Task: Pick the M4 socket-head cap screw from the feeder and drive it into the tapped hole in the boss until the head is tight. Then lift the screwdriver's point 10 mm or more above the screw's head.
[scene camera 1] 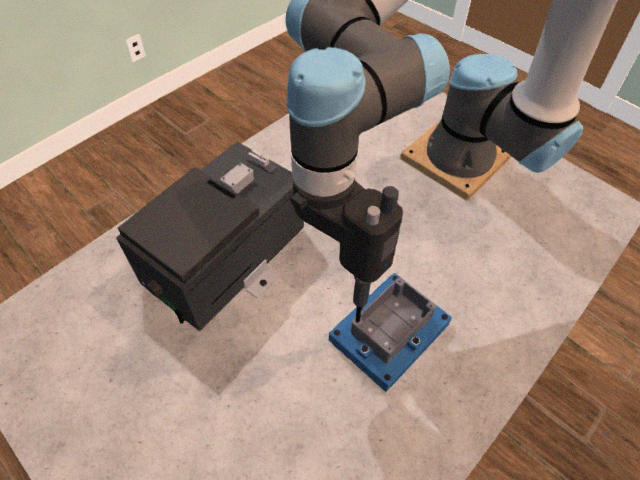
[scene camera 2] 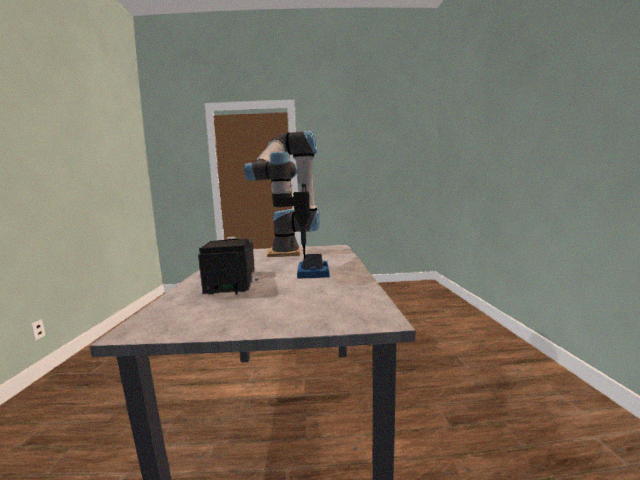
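The black screw feeder [scene camera 1: 217, 268] [scene camera 2: 224, 268] stands on the table, left of the grey open-topped box [scene camera 1: 371, 343] [scene camera 2: 312, 261]. The box sits in a blue fixture [scene camera 1: 405, 363] [scene camera 2: 313, 273] and has corner bosses. My screwdriver [scene camera 1: 358, 319] [scene camera 2: 304, 257] hangs upright, its thin dark point down at the box's left corner boss in scene camera 1. The point is at or very near the boss top; exact contact cannot be told. The M4 screw cannot be made out, and the tip and tapped hole are too small or hidden to show whether a screw is there.
A small pale bracket [scene camera 1: 254, 279] with a dark round spot sticks out from the feeder's side, facing the fixture. Two small round clamps [scene camera 1: 364, 349] [scene camera 1: 415, 341] stand at the fixture's near sides. The arm's base stands on a wooden plate [scene camera 1: 439, 176] [scene camera 2: 276, 253] behind the fixture.
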